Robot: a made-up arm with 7 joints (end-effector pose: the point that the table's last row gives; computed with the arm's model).
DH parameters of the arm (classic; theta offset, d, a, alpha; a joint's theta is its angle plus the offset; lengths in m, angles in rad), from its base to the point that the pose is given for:
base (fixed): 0.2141 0 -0.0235 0
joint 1: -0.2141 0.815 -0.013 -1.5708
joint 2: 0 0.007 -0.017 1.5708
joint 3: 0 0.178 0.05 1.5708
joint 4: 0 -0.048 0.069 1.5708
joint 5: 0 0.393 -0.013 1.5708
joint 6: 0 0.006 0.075 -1.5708
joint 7: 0.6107 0 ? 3.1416
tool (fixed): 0.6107 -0.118 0 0
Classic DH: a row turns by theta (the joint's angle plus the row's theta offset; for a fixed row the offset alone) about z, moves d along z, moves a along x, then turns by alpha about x.
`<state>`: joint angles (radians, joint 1 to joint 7).
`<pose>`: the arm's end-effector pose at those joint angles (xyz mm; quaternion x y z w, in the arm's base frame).
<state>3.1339 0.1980 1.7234 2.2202 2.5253 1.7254 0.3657</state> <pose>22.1 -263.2 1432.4 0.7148 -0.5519 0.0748 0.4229</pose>
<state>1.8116 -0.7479 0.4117 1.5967 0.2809 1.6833 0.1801</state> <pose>-360.4 87.2 1171.0 0.2639 -0.1212 0.8409 0.4566</pose>
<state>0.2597 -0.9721 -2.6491 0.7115 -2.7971 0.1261 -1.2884</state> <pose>-27.1 -273.4 416.3 -0.1826 -0.0043 0.6766 0.7133</pose>
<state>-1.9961 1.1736 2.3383 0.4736 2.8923 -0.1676 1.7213</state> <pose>293.2 220.0 880.7 -0.0139 -0.6325 0.6118 0.4748</pose>
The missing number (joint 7, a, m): -0.0366
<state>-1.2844 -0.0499 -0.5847 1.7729 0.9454 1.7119 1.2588</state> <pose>3.4 -490.9 1129.0 0.4239 -0.1825 -0.8823 0.0927</pose>
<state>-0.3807 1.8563 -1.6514 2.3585 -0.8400 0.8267 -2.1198</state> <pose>369.5 -561.9 703.5 -0.0032 0.8804 0.4742 0.0076</pose>
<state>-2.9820 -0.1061 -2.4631 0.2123 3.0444 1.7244 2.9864</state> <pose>167.6 304.5 541.9 0.3182 -0.7355 0.2907 0.5227</pose>
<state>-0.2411 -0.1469 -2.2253 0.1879 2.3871 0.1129 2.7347</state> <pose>-127.5 -93.0 467.1 -0.1107 -0.0716 -0.6066 0.7840</pose>
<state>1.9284 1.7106 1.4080 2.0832 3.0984 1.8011 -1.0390</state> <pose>-509.6 392.4 767.2 0.5210 0.5021 -0.6247 0.2938</pose>
